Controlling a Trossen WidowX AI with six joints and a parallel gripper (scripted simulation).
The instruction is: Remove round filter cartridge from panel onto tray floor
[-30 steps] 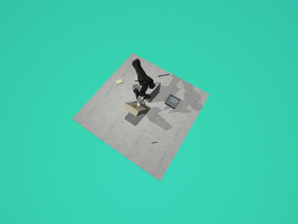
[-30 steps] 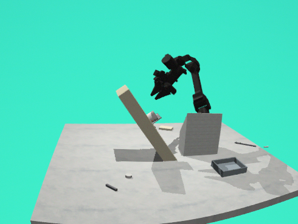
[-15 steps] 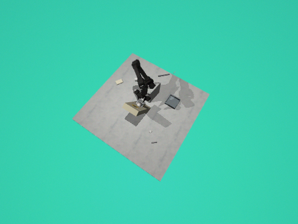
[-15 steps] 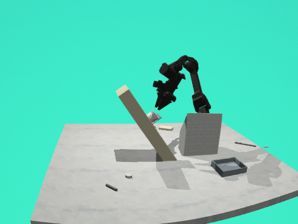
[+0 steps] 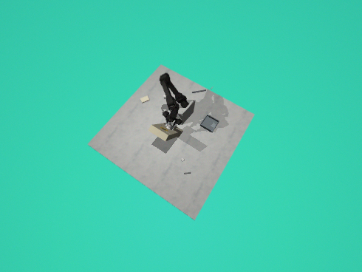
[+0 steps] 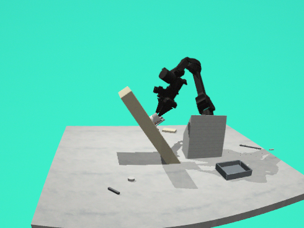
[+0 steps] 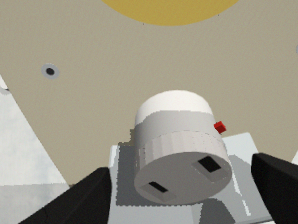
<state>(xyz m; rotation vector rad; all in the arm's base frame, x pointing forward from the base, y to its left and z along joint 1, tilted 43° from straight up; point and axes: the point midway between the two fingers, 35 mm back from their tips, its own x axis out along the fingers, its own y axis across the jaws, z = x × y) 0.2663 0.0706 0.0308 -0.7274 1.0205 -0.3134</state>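
The white filter cartridge is 1 cm ahead of my gripper tip and 2 cm below it. Also, from my gripper tip: tan slab (15 cm behind, 51 cm to the right, 23 cm below); grey tray (37 cm behind, 24 cm to the left, 22 cm below).
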